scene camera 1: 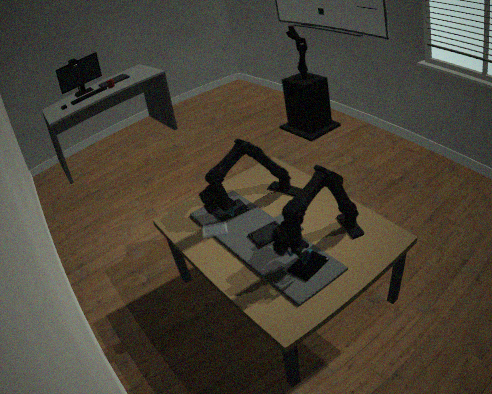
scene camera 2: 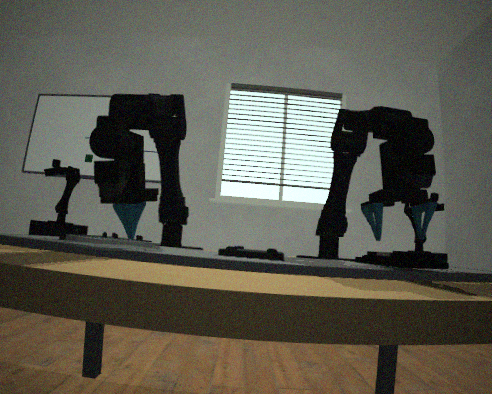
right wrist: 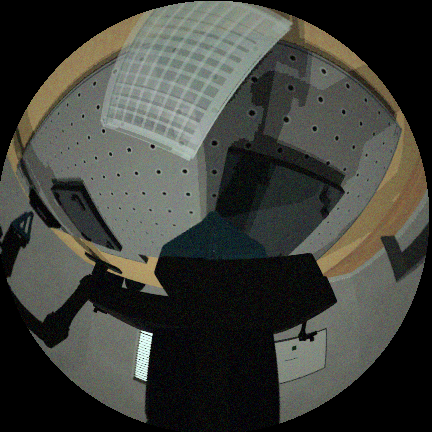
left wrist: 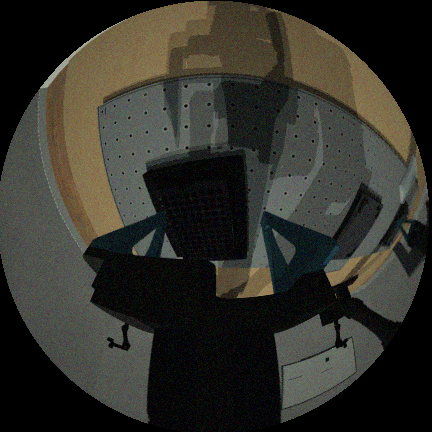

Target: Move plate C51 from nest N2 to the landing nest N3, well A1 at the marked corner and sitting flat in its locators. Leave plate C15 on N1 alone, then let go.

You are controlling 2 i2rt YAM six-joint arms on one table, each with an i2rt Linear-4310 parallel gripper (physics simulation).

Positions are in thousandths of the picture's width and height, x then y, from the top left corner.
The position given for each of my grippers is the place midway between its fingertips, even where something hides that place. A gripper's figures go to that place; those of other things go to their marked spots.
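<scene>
A pale gridded plate (scene camera 2: 198, 618) is 44 cm from the lens. My right gripper (scene camera 2: 267, 608) is 64 cm from the lens, and for my left gripper (scene camera 2: 814, 610) it's 67 cm from the lens.
</scene>
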